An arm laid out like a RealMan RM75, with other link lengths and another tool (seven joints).
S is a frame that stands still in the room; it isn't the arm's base.
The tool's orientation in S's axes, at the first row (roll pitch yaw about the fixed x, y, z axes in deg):
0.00 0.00 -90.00
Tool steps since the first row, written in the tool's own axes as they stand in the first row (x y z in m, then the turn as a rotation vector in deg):
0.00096 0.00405 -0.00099 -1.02 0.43 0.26
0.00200 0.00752 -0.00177 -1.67 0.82 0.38
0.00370 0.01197 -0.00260 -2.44 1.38 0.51
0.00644 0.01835 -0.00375 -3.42 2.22 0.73
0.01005 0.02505 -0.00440 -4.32 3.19 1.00
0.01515 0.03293 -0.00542 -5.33 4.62 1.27
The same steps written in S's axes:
0.00405 -0.00096 -0.00099 0.43 1.02 0.26
0.00752 -0.00200 -0.00177 0.82 1.67 0.38
0.01197 -0.00370 -0.00260 1.38 2.44 0.51
0.01835 -0.00644 -0.00375 2.22 3.42 0.73
0.02505 -0.01005 -0.00440 3.19 4.32 1.00
0.03293 -0.01515 -0.00542 4.62 5.33 1.27

